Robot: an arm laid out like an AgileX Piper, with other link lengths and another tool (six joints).
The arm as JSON. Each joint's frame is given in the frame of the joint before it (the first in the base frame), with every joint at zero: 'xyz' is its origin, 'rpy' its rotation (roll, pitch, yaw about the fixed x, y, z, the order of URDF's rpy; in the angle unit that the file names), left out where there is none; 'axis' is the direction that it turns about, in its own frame. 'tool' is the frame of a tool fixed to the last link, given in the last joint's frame.
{
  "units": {
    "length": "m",
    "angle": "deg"
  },
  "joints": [
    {
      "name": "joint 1",
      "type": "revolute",
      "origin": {
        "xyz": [
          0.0,
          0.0,
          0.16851
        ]
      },
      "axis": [
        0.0,
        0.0,
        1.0
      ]
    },
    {
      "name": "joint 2",
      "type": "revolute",
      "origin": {
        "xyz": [
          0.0,
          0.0,
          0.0
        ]
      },
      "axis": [
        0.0,
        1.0,
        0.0
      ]
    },
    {
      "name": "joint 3",
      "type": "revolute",
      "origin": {
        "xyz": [
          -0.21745,
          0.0,
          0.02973
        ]
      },
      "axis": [
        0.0,
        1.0,
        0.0
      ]
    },
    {
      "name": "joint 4",
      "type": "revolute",
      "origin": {
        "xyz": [
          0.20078,
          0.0,
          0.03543
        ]
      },
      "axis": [
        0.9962,
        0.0,
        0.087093
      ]
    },
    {
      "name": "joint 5",
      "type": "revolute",
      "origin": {
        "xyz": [
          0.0,
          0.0,
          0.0
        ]
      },
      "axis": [
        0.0,
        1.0,
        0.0
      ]
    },
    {
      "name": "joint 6",
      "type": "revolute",
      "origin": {
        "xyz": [
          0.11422,
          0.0,
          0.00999
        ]
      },
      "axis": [
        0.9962,
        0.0,
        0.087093
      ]
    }
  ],
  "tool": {
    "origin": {
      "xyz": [
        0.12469,
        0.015,
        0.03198
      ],
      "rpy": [
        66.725,
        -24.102,
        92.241
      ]
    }
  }
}
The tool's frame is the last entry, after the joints.
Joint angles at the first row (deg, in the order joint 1, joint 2, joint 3, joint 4, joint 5, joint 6):
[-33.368 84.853 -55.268 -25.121 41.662 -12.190]
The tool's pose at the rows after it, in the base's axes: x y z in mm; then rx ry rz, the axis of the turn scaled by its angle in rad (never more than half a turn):
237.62 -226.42 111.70 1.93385 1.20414 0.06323
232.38 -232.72 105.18 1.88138 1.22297 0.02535
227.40 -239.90 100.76 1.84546 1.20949 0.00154
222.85 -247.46 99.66 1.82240 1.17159 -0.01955
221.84 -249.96 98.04 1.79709 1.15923 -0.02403
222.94 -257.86 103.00 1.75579 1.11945 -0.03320
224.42 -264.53 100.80 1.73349 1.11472 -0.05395
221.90 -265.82 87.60 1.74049 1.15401 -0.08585
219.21 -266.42 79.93 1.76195 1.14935 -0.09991
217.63 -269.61 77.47 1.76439 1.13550 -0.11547
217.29 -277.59 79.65 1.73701 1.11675 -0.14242
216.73 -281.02 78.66 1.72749 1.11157 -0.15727
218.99 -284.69 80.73 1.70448 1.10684 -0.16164
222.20 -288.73 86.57 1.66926 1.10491 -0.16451
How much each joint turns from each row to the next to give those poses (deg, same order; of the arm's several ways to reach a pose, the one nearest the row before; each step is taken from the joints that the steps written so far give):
[0.000 -0.001 1.977 -7.179 -2.811 5.577]
[0.001 0.000 3.580 -7.127 -3.306 4.973]
[-0.592 0.001 3.206 -7.323 -3.034 6.596]
[-0.479 0.000 2.391 -7.485 -1.691 8.021]
[0.002 0.000 2.044 -6.135 -1.440 6.252]
[0.000 0.113 1.408 -8.968 -0.643 9.473]
[-0.001 1.915 0.082 -6.239 0.197 5.978]
[0.000 2.861 -0.001 -2.389 0.377 1.428]
[0.002 1.582 -0.001 -0.611 0.437 1.650]
[-0.002 1.084 0.002 -2.062 0.691 2.771]
[0.001 1.234 -0.001 -5.168 1.432 5.159]
[0.000 0.966 -0.001 -2.359 0.760 2.410]
[0.001 0.598 0.002 -3.191 0.479 2.845]
[0.000 -0.001 0.000 -3.287 0.554 2.304]

